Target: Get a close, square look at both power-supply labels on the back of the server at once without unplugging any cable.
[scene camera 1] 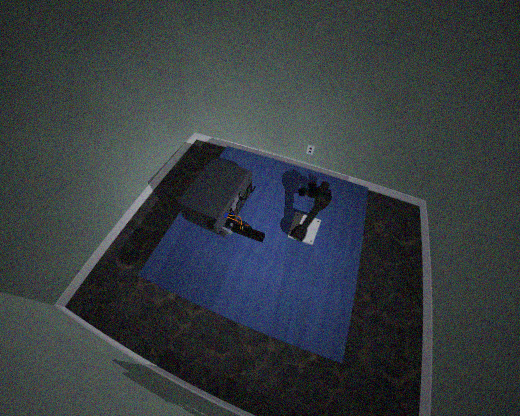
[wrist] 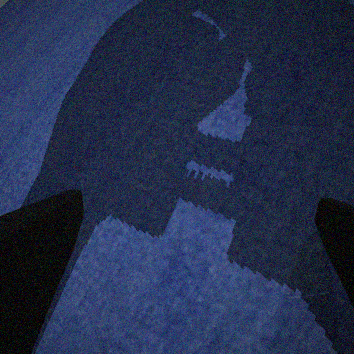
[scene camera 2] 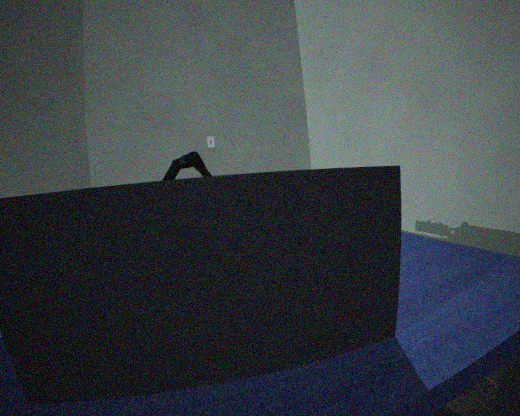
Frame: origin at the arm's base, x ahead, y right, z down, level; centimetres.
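Where they show: gripper, between the fingertips: [wrist: 203, 206]; arm's base, origin of its link: [scene camera 1: 298, 231].
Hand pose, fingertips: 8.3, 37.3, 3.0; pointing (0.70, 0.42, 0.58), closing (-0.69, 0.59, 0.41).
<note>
Each offset is from my fingertips to the centre of the thing, as dx, dy, dz. "spot": to the spot under its first point. Level surfaces: height alone.
The server [scene camera 1: 215, 192] [scene camera 2: 210, 280] is a large dark box on the blue mat. In scene camera 1, its cabled side faces the arm, with black cables @[spot: +35.1, -18.3, -2.1] [scene camera 1: 251, 190] and orange cables @[spot: +30.0, -51.0, -13.1] [scene camera 1: 236, 219] at that side. The power-supply labels cannot be made out in any view. My gripper [wrist: 203, 206] is open, with its two black fingertips wide apart and no thing between them in the wrist view. It points at shadowed mat. In scene camera 1 the dark arm [scene camera 1: 325, 195] is folded, apart from the server. In scene camera 2 the server hides the gripper; the arm's upper bend [scene camera 2: 189, 159] shows above it.
The arm stands on a white plate [scene camera 1: 313, 231] on the blue mat @[dz +2.3] [scene camera 1: 300, 300] [scene camera 2: 460, 300] [wrist: 165, 300]. A long black piece @[spot: +15.4, -55.6, -14.0] [scene camera 1: 254, 233] lies by the server's near corner, between it and the arm base. A white outlet [scene camera 1: 310, 149] [scene camera 2: 210, 142] is on the wall.
</note>
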